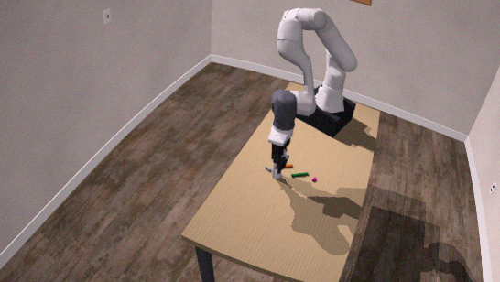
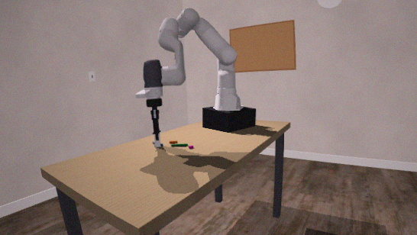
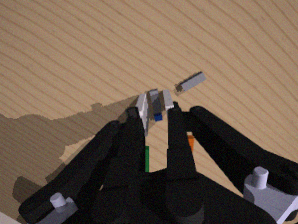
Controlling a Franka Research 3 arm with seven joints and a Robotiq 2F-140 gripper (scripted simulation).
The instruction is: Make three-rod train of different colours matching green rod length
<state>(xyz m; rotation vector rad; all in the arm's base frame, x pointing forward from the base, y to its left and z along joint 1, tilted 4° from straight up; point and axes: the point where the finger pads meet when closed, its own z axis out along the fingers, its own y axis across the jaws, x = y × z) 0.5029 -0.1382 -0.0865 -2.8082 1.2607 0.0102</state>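
The blue rod is 30 mm below my hand, 20 mm to the left of it and 10 mm behind it. Also, from my hand: magenta rod: 170 mm to the left, 40 mm behind, 30 mm below; green rod: 100 mm to the left, 40 mm behind, 30 mm below; orange rod: 80 mm behind, 40 mm to the left, 30 mm below.
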